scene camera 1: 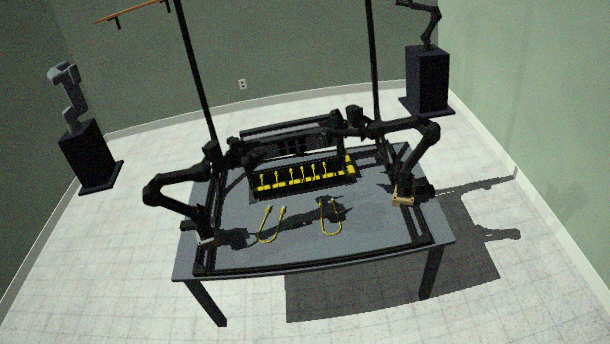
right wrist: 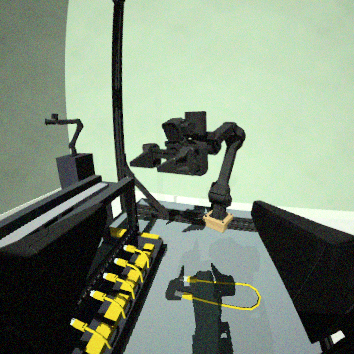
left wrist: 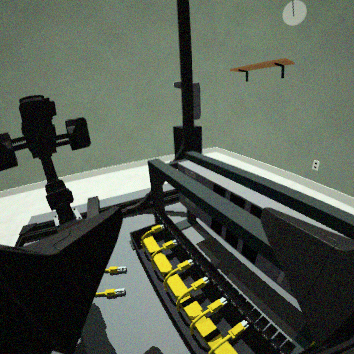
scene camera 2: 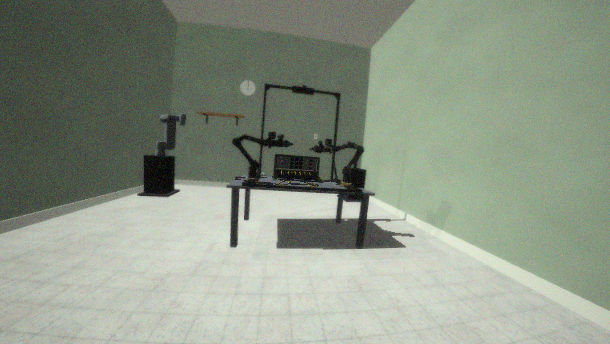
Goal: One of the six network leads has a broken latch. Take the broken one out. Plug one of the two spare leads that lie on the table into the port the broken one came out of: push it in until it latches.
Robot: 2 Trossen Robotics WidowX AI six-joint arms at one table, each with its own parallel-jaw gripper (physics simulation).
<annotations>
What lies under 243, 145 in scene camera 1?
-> The right gripper.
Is the left gripper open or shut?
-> Open.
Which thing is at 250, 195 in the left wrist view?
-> A rack box.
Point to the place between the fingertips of the left gripper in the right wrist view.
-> At 141, 166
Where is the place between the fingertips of the left gripper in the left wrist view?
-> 192, 214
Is the right gripper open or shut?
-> Open.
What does the left gripper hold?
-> Nothing.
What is the right gripper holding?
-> Nothing.
</annotations>
